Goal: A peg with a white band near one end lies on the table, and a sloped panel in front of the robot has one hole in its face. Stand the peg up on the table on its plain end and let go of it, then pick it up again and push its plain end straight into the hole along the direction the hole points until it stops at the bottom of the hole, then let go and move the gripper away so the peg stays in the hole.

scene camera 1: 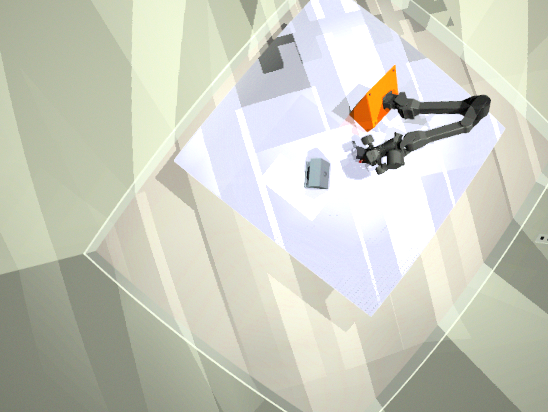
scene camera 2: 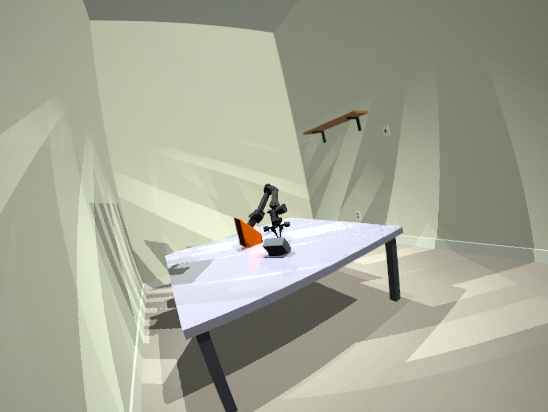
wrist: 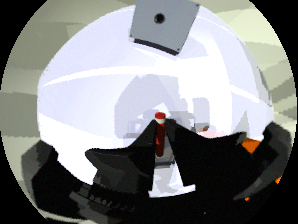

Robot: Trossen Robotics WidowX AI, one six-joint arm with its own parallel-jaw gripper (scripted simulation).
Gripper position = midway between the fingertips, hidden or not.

Observation:
My gripper (wrist: 160, 122) carries a dark red peg.

